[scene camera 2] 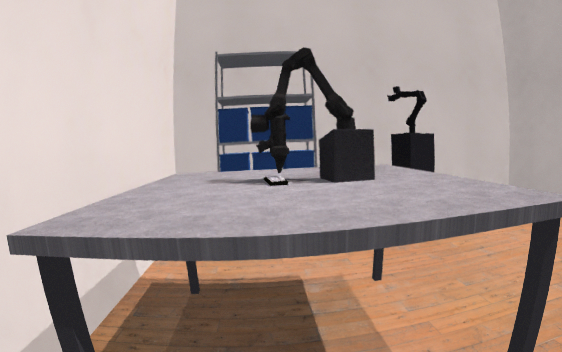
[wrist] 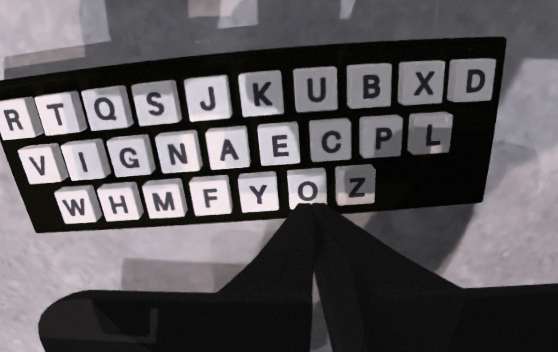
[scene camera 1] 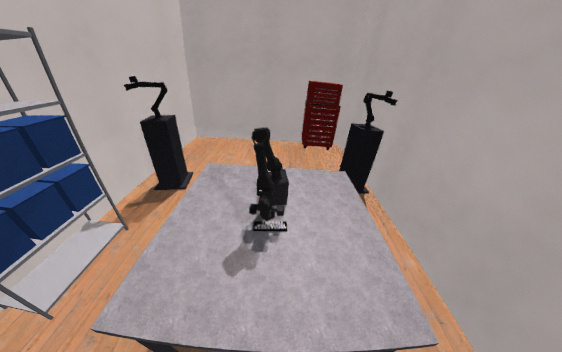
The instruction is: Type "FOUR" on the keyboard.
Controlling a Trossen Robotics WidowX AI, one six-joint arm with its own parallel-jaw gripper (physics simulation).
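Where they show: gripper, fingertip midpoint: (scene camera 2: 279, 172) (wrist: 309, 216) (scene camera 1: 266, 220); arm's base at its link origin: (scene camera 2: 347, 133) (scene camera 1: 276, 176).
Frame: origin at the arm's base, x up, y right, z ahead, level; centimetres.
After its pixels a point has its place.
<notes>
A small black keyboard (scene camera 1: 256, 229) {x -16.3, y 15.0, z 29.1 cm} (scene camera 2: 276, 183) {x -16.6, y -2.4, z 28.9 cm} (wrist: 430, 180) {x -16.1, y 13.8, z 24.4 cm} with white letter keys lies on the grey table. In the wrist view the O key (wrist: 307, 189) {x -15.6, y 9.0, z 25.2 cm} is in the bottom row between Y and Z, the F key (wrist: 210, 196) {x -15.6, y 5.4, z 25.5 cm} is further left in that row, the U key (wrist: 316, 89) {x -15.6, y 9.8, z 28.7 cm} is in the top row, and the R key (wrist: 17, 120) {x -15.6, y -0.8, z 29.6 cm} is at the top row's left end. My gripper (scene camera 2: 279, 171) {x -14.0, y 8.9, z 24.9 cm} (wrist: 309, 216) {x -14.0, y 8.9, z 24.9 cm} is shut and empty, pointing down. Its tips overlap the lower edge of the O key in the wrist view; whether they touch it I cannot tell.
The grey table (scene camera 1: 300, 290) {x -17.3, y -1.5, z 64.6 cm} (scene camera 2: 175, 215) {x -17.3, y -38.6, z 59.9 cm} carries the arm's black base block (scene camera 2: 347, 155) {x -8.0, y -6.5, z 3.7 cm}. Beyond it stand two black pedestals (scene camera 1: 162, 150) (scene camera 1: 361, 150) with small arms, and a red cabinet (scene camera 1: 310, 125). A shelf rack (scene camera 1: 47, 65) with blue bins (scene camera 1: 55, 140) stands at the left.
</notes>
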